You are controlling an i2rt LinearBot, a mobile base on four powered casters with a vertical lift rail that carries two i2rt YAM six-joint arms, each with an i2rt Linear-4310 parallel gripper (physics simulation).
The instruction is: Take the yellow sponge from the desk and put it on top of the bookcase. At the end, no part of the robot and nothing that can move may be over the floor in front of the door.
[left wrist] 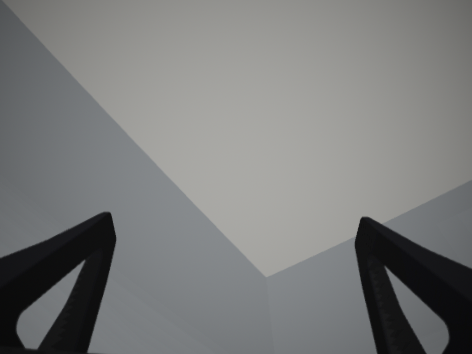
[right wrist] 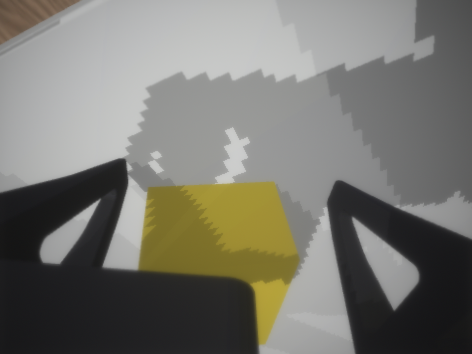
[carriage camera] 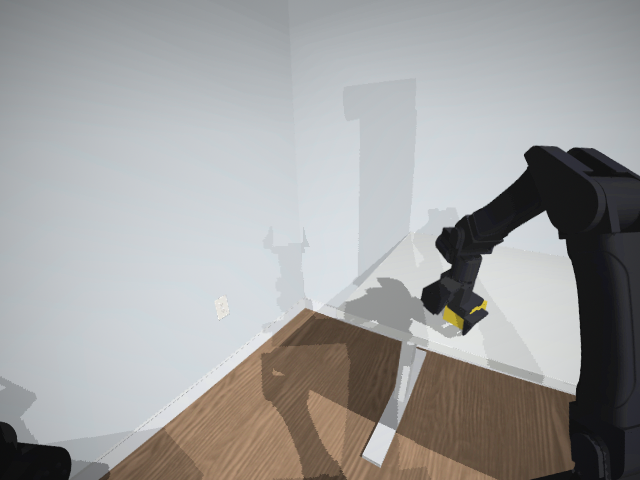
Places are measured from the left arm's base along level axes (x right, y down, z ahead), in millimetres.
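Where they show: left gripper, between the fingertips: [left wrist: 235, 228]; right gripper, between the fingertips: [right wrist: 232, 181] [carriage camera: 448, 322].
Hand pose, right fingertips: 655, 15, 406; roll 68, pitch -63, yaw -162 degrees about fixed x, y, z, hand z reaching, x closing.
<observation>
Each offset is from my right fingertips to the top centre of the thing, as dx, dy, dz. Level surfaces: height alone.
The yellow sponge {+55, -38, +22} [carriage camera: 453, 316] [right wrist: 240, 210] is a block on the white desk {dy +7} [carriage camera: 542, 289] [right wrist: 75, 100], at the right of the carriage view. My right gripper [carriage camera: 467, 312] [right wrist: 232, 181] is open and points down at the sponge. In the right wrist view the sponge lies between the spread fingers, nearer the left one, with a gap on each side. A dark part of the gripper hides its lower left. My left gripper [left wrist: 235, 228] is open and empty, facing the ceiling and a wall corner. The bookcase and the door do not show.
A white desk leg [carriage camera: 385, 439] reaches down to the brown wooden floor {dy +727} [carriage camera: 232, 413]. Walls meet behind the desk, and the left wall [carriage camera: 129, 206] carries an outlet {-810, +270, +596} [carriage camera: 221, 307]. Part of my left arm [carriage camera: 41, 459] shows at the lower left. Shadows cross the desk and walls.
</observation>
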